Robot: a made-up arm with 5 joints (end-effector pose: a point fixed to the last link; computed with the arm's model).
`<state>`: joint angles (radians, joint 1 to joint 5).
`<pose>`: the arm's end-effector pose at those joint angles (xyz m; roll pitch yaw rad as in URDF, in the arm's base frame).
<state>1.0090 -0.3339 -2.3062 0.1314 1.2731</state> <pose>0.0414 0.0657 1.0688 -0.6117 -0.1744 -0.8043</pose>
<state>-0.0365 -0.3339 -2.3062 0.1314 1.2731</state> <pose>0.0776 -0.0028 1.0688 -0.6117 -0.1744 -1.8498</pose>
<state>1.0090 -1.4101 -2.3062 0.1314 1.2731</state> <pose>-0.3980 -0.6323 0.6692 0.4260 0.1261 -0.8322</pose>
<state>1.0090 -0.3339 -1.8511 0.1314 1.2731</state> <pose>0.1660 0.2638 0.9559 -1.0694 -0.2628 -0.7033</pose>
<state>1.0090 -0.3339 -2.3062 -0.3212 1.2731</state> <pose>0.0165 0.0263 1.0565 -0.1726 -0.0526 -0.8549</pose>
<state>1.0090 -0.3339 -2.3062 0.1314 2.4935</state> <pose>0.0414 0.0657 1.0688 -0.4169 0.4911 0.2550</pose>
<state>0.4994 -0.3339 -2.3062 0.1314 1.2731</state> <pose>0.0682 0.0372 1.0688 -0.6117 -0.1744 -1.3139</pose>
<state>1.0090 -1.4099 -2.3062 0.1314 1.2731</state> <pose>-0.3980 -0.6323 0.6694 0.4258 0.1261 -0.8322</pose>
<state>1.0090 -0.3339 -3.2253 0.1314 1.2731</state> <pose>-0.2231 -0.3544 0.9486 0.2742 0.0829 -0.8480</pose>
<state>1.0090 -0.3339 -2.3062 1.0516 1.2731</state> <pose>0.0876 0.1392 1.0292 -1.5524 -0.2976 -0.5672</pose>
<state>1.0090 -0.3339 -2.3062 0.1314 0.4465</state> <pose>0.0414 0.0657 1.0688 -0.3068 -0.5628 -1.5968</pose>
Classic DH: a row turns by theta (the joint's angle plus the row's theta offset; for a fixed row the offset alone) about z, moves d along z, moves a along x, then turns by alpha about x. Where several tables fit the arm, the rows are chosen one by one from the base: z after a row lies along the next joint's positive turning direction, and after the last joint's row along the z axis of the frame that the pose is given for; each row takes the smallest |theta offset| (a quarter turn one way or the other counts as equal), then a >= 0, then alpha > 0; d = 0 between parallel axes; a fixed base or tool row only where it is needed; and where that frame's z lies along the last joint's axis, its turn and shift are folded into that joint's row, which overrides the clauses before.
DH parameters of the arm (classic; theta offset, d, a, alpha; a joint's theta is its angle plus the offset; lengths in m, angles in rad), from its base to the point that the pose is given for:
joint 1: 0 0.178 0 -1.5708
joint 2: -1.3849 0 0.3327 0
joint 3: -0.4084 0 -0.4726 0
joint 4: -1.3482 0 -0.0663 1.5708
joint 5: 3.1416 0.0846 0 0

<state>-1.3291 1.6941 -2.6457 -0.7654 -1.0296</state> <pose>0.1979 -0.8028 -0.0279 1.4008 -0.5348 0.3290</pose>
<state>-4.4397 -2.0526 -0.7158 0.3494 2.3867</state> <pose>0.0649 -0.2322 0.6555 -0.5435 0.5026 0.9458</pose>
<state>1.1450 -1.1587 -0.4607 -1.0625 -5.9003</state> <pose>0.0655 0.1443 0.5971 -0.1829 -0.4242 -1.5742</pose>
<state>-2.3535 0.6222 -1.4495 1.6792 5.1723</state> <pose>-0.4446 -0.4470 0.0670 -2.3443 0.3406 -1.0980</pose>
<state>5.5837 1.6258 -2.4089 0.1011 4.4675</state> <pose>0.6328 -0.5324 -0.1784 2.4745 0.1534 1.0629</pose>
